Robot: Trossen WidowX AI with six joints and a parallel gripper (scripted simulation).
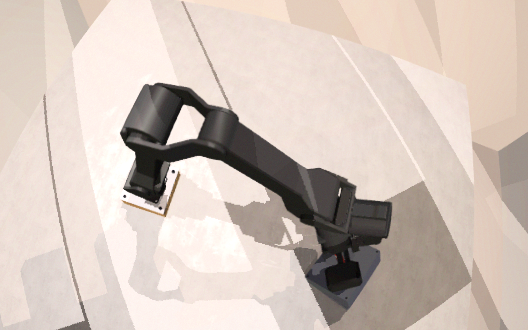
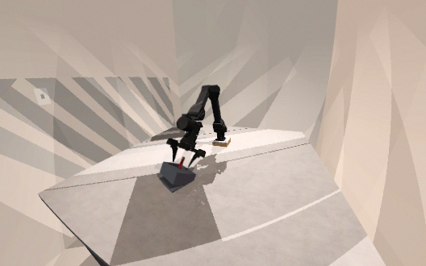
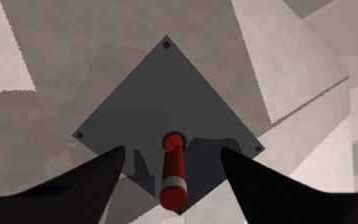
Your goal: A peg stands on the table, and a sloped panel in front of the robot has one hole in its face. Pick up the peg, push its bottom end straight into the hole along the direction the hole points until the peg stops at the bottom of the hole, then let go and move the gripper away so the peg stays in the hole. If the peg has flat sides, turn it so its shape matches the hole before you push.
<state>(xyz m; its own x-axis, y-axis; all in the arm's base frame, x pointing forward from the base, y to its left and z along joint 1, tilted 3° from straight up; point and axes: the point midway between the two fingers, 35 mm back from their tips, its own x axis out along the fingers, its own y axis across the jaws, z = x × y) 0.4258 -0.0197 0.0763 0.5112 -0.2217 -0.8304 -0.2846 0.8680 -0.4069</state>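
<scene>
My gripper tip is 1 cm below the round red peg and 1 cm past it. The rest, counted from my gripper tip: sloped grey-blue panel 4 cm below, 2 cm ahead, 1 cm to the right.
</scene>
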